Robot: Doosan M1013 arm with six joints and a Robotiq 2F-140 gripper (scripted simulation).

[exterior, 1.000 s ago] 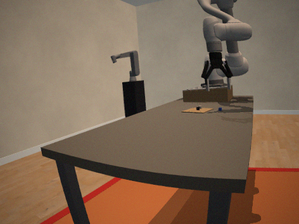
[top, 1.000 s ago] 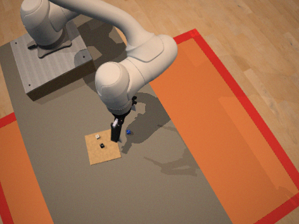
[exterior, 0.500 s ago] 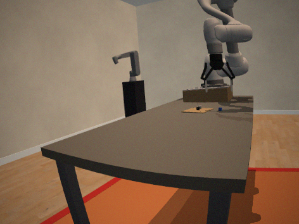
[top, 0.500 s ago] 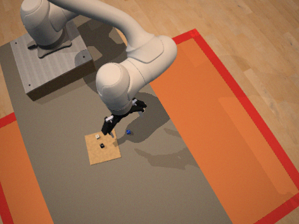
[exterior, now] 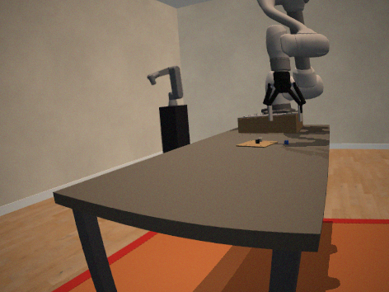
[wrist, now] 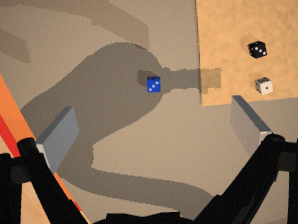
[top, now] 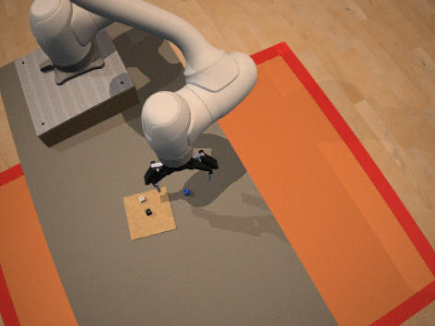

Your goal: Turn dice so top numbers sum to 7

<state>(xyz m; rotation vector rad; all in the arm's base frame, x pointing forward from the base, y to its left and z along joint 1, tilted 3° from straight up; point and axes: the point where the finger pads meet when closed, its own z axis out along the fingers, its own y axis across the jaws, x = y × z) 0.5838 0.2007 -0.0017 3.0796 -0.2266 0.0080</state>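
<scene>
The blue die is 10 cm below my hand. Also, from my hand: black die 2 cm ahead, 13 cm to the right, 10 cm below; tan mat 2 cm ahead, 13 cm to the right, 11 cm below; white die 3 cm behind, 14 cm to the right, 10 cm below.
</scene>
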